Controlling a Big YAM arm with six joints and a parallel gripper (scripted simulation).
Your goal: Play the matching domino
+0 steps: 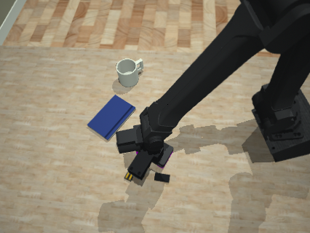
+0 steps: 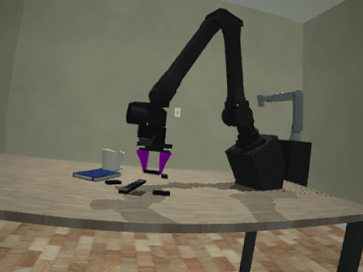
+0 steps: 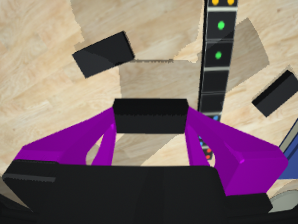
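Right now the white mug is 36 cm to the right of my hand, 17 cm ahead of it and 3 cm below it. Also, from my hand: black domino right at my hand; blue book 20 cm ahead, 17 cm to the right, 6 cm below.
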